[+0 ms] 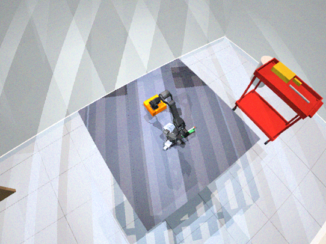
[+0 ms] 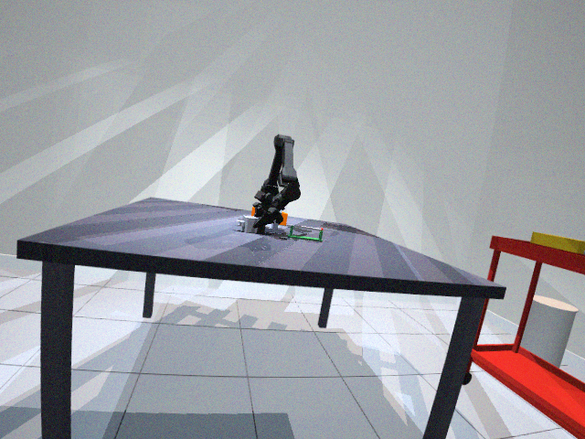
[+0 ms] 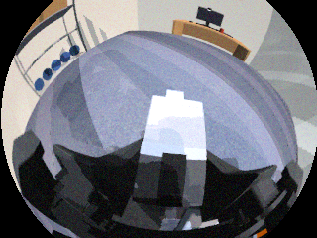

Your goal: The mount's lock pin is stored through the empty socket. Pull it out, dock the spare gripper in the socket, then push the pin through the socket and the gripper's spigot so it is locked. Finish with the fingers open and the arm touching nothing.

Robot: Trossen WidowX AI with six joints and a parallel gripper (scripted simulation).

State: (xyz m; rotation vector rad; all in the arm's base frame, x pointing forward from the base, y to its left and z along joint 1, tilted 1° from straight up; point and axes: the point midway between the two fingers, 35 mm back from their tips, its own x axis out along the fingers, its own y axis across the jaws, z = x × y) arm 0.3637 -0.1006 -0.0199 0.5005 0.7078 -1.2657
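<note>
Right now the mount is 90 mm behind my gripper tip, 110 mm to the left of it and 30 mm above it. Also, from my gripper tip: spare gripper (10 mm above); green cradle (20 mm ahead, 220 mm to the left).
</note>
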